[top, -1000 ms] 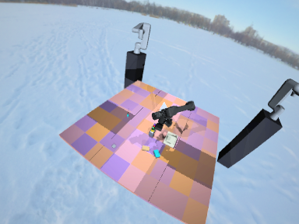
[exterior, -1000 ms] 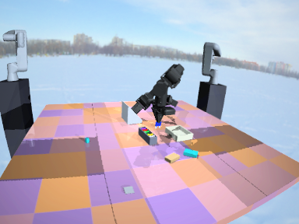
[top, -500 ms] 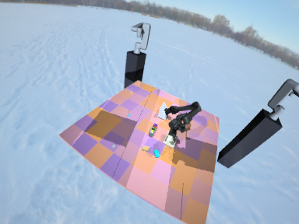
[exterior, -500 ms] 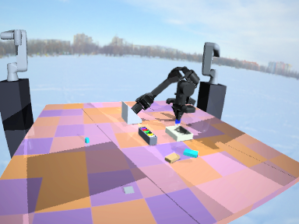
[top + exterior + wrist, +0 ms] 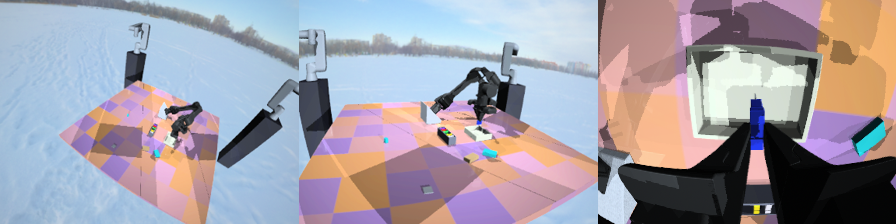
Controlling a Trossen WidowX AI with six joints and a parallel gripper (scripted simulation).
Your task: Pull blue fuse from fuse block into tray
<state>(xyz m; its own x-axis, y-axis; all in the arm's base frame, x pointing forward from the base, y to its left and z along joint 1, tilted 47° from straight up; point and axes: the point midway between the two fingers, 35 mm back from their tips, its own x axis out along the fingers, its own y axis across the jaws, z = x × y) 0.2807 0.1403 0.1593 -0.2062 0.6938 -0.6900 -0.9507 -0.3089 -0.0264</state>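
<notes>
Right now the grey tray is 80 mm below my gripper tip. Round my gripper tip: cyan block 200 mm ahead, 80 mm below, 20 mm to the right; blue fuse 10 mm below; tan block 230 mm ahead, 120 mm to the right, 80 mm below.
</notes>
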